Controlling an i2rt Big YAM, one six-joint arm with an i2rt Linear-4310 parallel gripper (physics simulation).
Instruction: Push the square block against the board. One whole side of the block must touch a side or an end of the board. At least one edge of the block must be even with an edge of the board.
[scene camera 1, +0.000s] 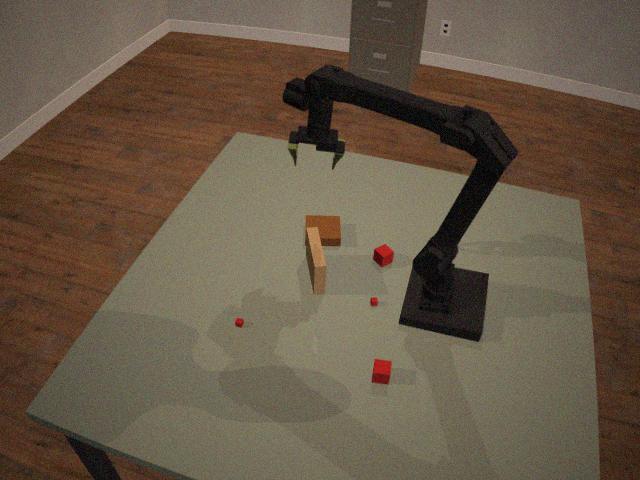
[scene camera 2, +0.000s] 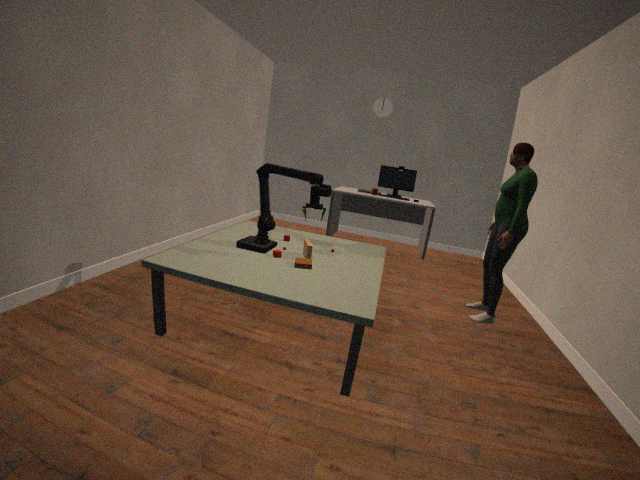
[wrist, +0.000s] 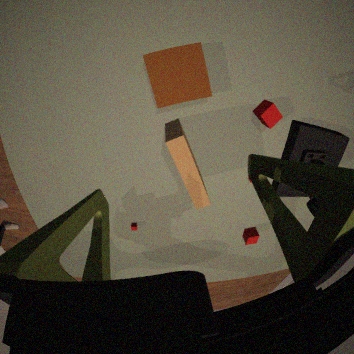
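An orange-brown square block lies flat on the table. A tan board stands upright on its narrow edge. In the wrist view, the board's dark end faces the block across a small gap; the two are apart, and the board is turned slightly relative to the block. In scene camera 1 the board's top hides a corner of the block. My gripper is open and empty, pointing down, high above the table.
Larger red cubes and small red cubes lie on the table. One larger cube is right of the block and board. My arm's black base stands farther right. A person stands beyond the table.
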